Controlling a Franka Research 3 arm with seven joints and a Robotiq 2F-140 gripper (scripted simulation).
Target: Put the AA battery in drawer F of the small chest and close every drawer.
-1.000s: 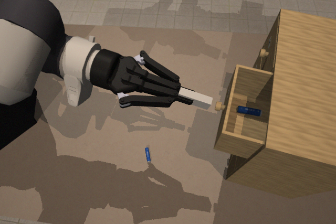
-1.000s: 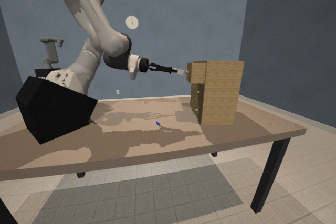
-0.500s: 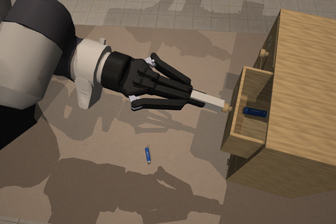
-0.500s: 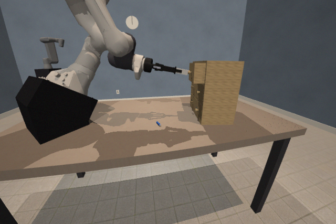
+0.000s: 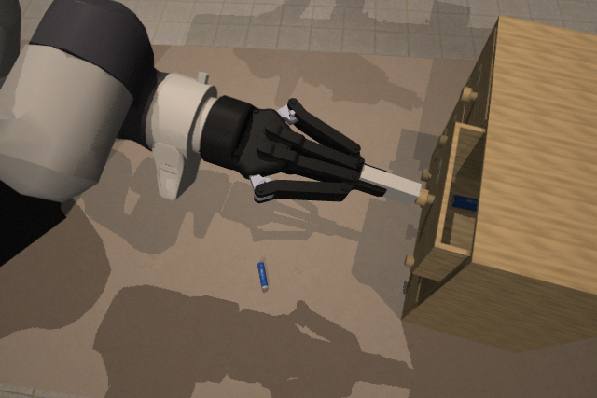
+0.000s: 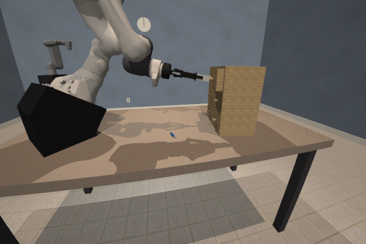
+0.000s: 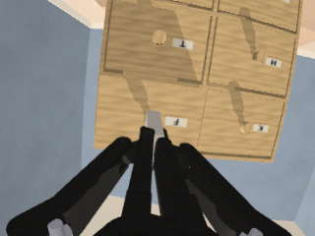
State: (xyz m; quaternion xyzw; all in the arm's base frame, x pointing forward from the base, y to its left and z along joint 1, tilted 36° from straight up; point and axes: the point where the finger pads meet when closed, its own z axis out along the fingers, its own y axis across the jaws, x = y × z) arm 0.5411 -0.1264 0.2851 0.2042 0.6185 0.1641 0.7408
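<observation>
Now: hand 13 cm short of the drawer and 3 cm above it.
</observation>
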